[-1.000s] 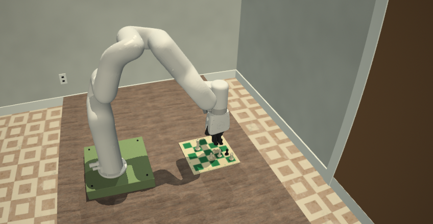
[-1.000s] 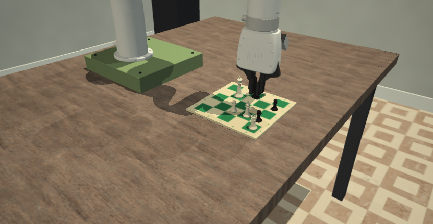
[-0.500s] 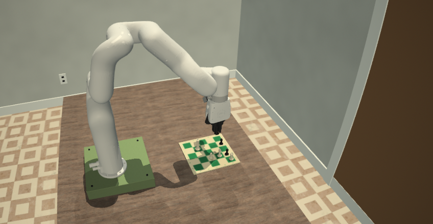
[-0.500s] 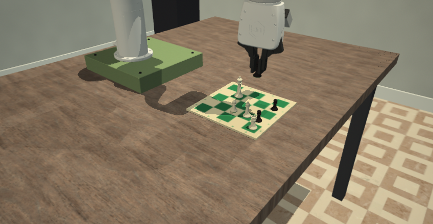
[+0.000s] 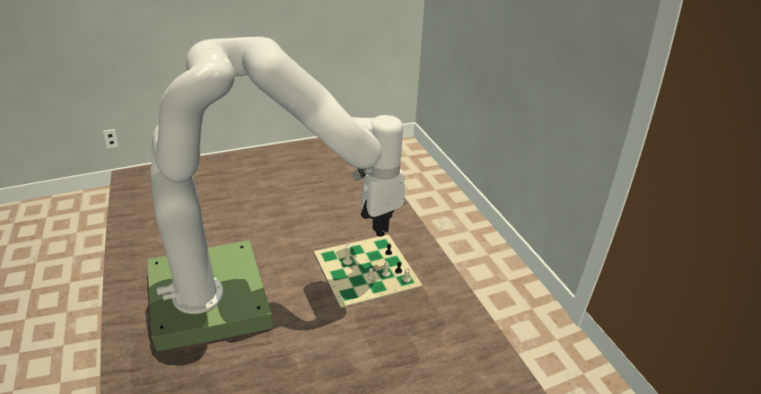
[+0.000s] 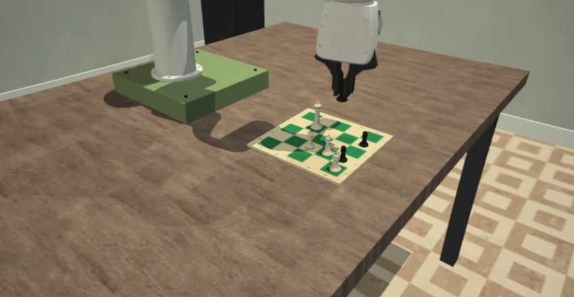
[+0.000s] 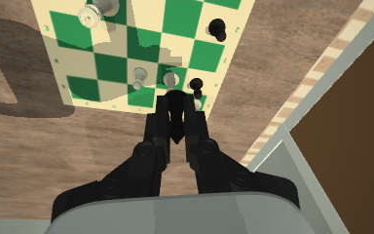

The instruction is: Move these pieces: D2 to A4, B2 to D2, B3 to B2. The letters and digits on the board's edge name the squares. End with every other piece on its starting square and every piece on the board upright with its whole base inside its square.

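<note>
Right now the chessboard is 4 cm behind my hand and 13 cm below it. From my hand the other things lie so: black bishop 1 cm below; then white pawn 4 cm behind, 4 cm to the right, 12 cm below; then white king 7 cm behind, 3 cm to the left, 10 cm below.
</note>
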